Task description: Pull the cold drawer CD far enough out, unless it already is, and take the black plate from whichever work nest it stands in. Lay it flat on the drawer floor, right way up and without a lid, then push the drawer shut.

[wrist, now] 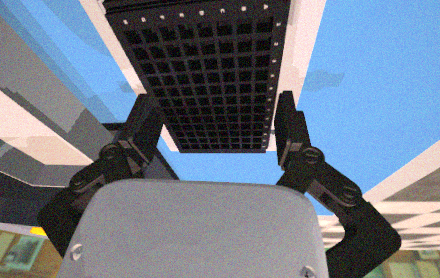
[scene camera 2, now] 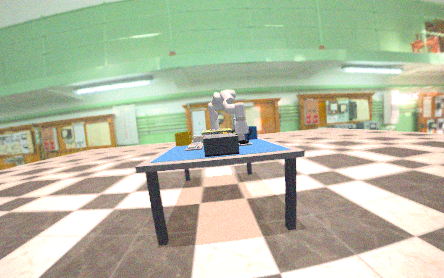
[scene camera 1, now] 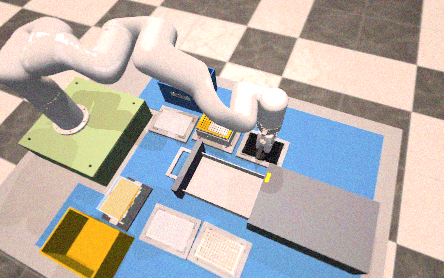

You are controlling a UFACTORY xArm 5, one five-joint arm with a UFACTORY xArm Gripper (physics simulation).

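Pixels of known places: gripper, fingertip midpoint: point(wrist: 214, 106) point(scene camera 2: 242, 141) point(scene camera 1: 264, 147); arm's base, link origin: point(scene camera 2: 215, 130) point(scene camera 1: 72, 120).
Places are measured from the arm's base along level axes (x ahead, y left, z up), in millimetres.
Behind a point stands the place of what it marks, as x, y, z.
Note:
The black plate point(scene camera 1: 248, 144) {626, 91, -79} point(wrist: 210, 82) {660, 98, -78} with its grid of square wells lies flat, without a lid, in a pale work nest point(wrist: 303, 37) {651, 151, -91} beside the drawer. My gripper point(scene camera 1: 262, 151) {683, 94, -82} point(wrist: 214, 106) {683, 94, -82} is open and empty, pointing down at the plate. In the wrist view its fingers stand on either side of the plate's lower part; their exact height against it is hard to tell. The cold drawer point(scene camera 1: 222, 184) {574, -72, -85} is pulled out of its grey cabinet point(scene camera 1: 315, 212) {860, -114, -1} point(scene camera 2: 221, 145) {1017, -137, -47}, and its pale floor is bare. Its front panel point(scene camera 1: 190, 172) {467, -71, -46} carries a loop handle.
A pale nest point(scene camera 1: 173, 123) {328, 115, -83}, a yellow-topped tip box point(scene camera 1: 216, 127) {508, 104, -27} and a blue box point(scene camera 1: 175, 97) {308, 211, -49} stand behind the drawer. White plates point(scene camera 1: 170, 228) {456, -251, -78} point(scene camera 1: 220, 248) {621, -266, -78}, an orange-topped rack point(scene camera 1: 121, 197) {289, -209, -26} and a yellow bin point(scene camera 1: 95, 242) {233, -350, -99} stand in front. A yellow marker point(scene camera 1: 268, 177) {715, -45, 3} sits on the cabinet's edge.

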